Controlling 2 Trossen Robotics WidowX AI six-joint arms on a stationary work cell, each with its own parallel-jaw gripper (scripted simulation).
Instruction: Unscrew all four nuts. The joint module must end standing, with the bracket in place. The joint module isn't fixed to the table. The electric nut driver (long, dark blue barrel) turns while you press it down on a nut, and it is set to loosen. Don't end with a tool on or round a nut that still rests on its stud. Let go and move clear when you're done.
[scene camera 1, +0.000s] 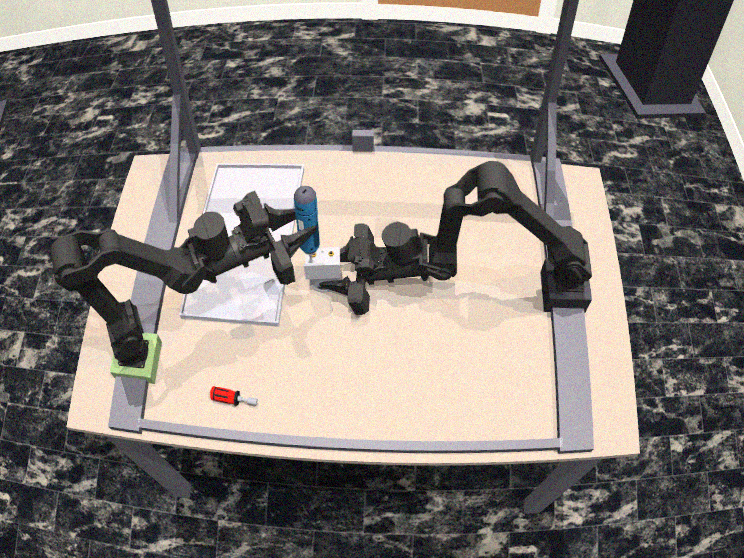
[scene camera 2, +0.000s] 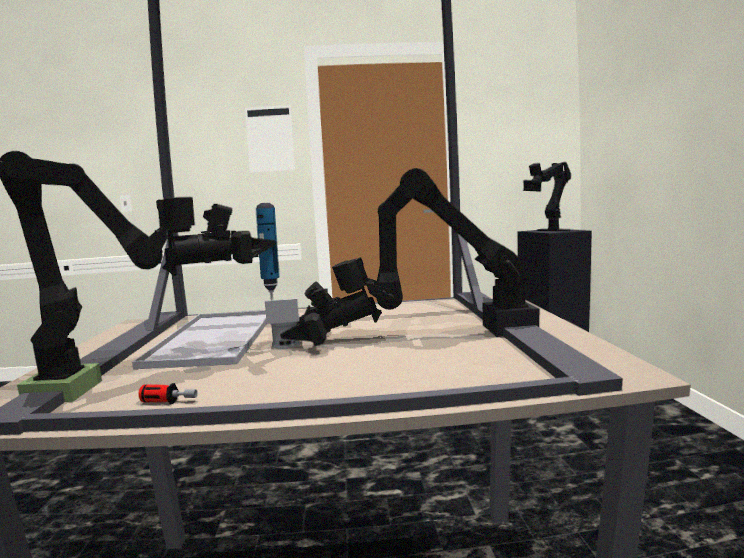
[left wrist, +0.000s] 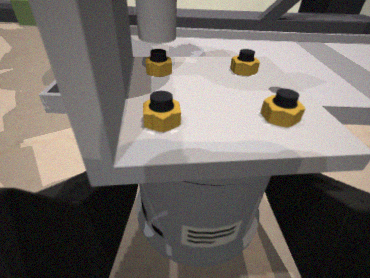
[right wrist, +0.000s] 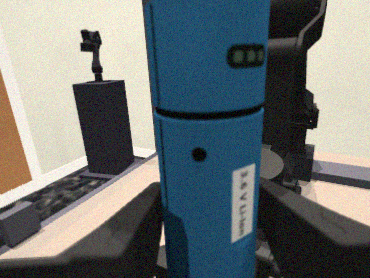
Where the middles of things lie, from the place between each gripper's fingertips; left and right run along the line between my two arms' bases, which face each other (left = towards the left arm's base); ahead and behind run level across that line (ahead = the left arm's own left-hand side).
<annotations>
Now: left hand 10 mm past the joint module (left wrist: 199, 221) and 30 mm to the left of it. Also, from my left hand: shallow tray (scene camera 1: 250, 295): 140 mm behind, 190 mm to the right, 30 mm below; grey bracket (scene camera 1: 330, 268): 10 mm behind, 30 mm to the right, 40 mm above; nut (left wrist: 273, 113): 20 mm behind, 10 mm to the right, 30 mm above.
I see the grey bracket 2 cm behind my right hand, 5 cm to the left of it and 16 cm below it. Also, from my right hand: shallow tray 16 cm behind, 12 cm to the right, 23 cm below; nut 4 cm behind, 7 cm to the left, 17 cm below; joint module 3 cm behind, 5 cm to the left, 20 cm below.
</annotations>
